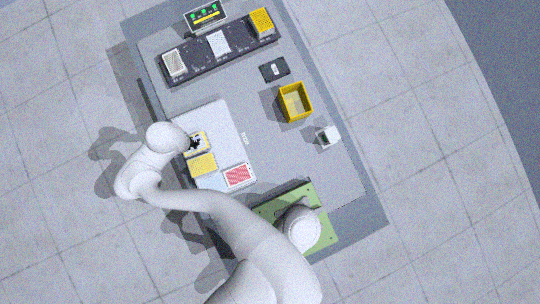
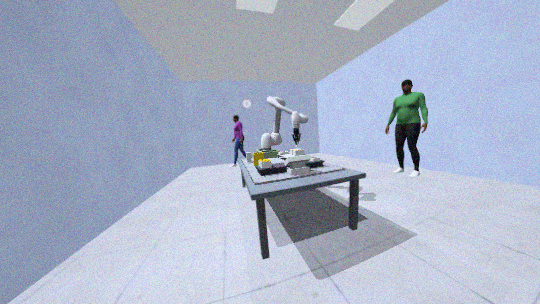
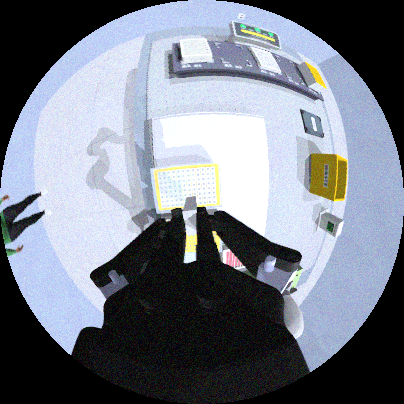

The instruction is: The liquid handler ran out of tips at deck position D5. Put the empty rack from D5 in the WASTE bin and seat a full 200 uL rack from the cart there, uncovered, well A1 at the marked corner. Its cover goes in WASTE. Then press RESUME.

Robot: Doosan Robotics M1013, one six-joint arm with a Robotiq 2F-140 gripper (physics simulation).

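Seen in the pictures: gripper, fingertip midpoint: [image 1: 195, 147] [image 2: 297, 146] [image 3: 192, 204]; arm's base, link origin: [image 2: 266, 150].
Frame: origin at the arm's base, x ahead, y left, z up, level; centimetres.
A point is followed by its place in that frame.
My gripper [image 1: 194, 143] @(x 53.2, y 26.8, z 6.3 cm) [image 2: 296, 143] @(x 53.2, y 26.8, z 6.3 cm) [image 3: 192, 204] @(x 53.2, y 26.8, z 6.3 cm) is shut, pointing down over the white cart [image 1: 215, 117] @(x 63.7, y 13.0, z -3.8 cm) [image 3: 225, 150] @(x 61.8, y 17.5, z -3.9 cm). It hangs at the near edge of a yellow-rimmed tip rack [image 1: 200, 140] @(x 55.4, y 23.8, z 3.2 cm) [image 3: 186, 185] @(x 56.0, y 27.3, z 3.2 cm) with a pale cover. A small grey tab shows just past the fingertips; I cannot tell if they touch it. A yellow rack [image 1: 202, 164] @(x 44.9, y 28.1, z 2.8 cm) and a red rack [image 1: 237, 175] @(x 32.8, y 16.2, z -1.6 cm) also stand on the cart. A yellow rack with dark holes [image 1: 261, 19] @(x 97.4, y -30.3, z 1.7 cm) [image 3: 314, 74] @(x 96.0, y -28.0, z 1.7 cm) sits at deck position D5. The yellow WASTE bin [image 1: 285, 105] @(x 51.8, y -19.6, z 3.4 cm) [image 3: 326, 177] @(x 52.1, y -19.6, z -1.0 cm) stands to the right. The white box with the green button [image 1: 327, 136] @(x 29.4, y -30.7, z 3.1 cm) [image 3: 330, 223] @(x 30.7, y -30.1, z -1.7 cm) is near it.
The dark deck [image 1: 196, 54] @(x 98.5, y 7.2, z -4.3 cm) also holds a white rack [image 1: 174, 62] @(x 98.7, y 19.0, z -1.9 cm) and a white plate [image 1: 218, 43] @(x 97.8, y -5.5, z -2.9 cm). A status display [image 1: 205, 15] @(x 112.1, y -5.9, z 2.5 cm) stands behind it and a black pad [image 1: 274, 69] @(x 74.0, y -26.1, z -9.2 cm) lies beside it. The arm's base is on a green plate [image 1: 298, 194] @(x 11.0, y -5.7, z -0.4 cm). Two people [image 2: 407, 124] [image 2: 237, 139] are in the room.
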